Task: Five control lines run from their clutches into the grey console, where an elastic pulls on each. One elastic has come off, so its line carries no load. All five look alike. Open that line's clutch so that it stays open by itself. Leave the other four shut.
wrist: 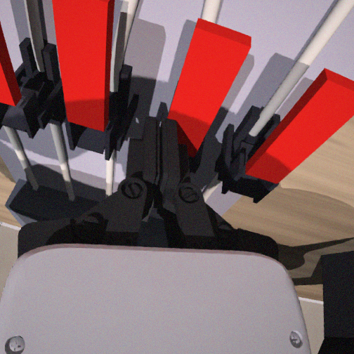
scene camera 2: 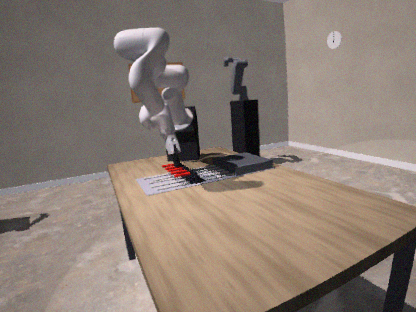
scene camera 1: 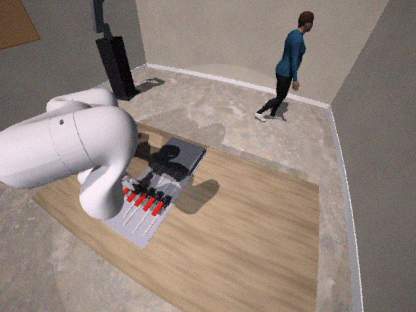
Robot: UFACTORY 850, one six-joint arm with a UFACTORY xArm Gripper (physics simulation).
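Note:
Red clutch levers [scene camera 1: 157,208] [scene camera 2: 182,174] stand in a row on the pale baseplate [scene camera 1: 144,241] [scene camera 2: 150,190]. White control lines run from black clutches to the dark grey console [scene camera 1: 189,146] [scene camera 2: 250,164]. My gripper [wrist: 156,136] [scene camera 2: 177,162] is shut, with no object visible between its fingertips. In the wrist view, it is low among the clutches, between a left-of-centre red lever [wrist: 82,65] and a right-of-centre red lever [wrist: 210,70], close beside the latter's lower end. The rightmost red lever [wrist: 305,127] lies flat. The fingers hide part of the nearest clutch. Which line is slack cannot be told.
The baseplate and console rest on a wooden table [scene camera 1: 250,220] [scene camera 2: 240,225]. Neighbouring black clutches [wrist: 250,155] [wrist: 37,100] stand close on both sides of the fingers. A person [scene camera 1: 290,65] is on the floor beyond the table. A black pedestal [scene camera 1: 116,67] [scene camera 2: 245,127] carries another arm.

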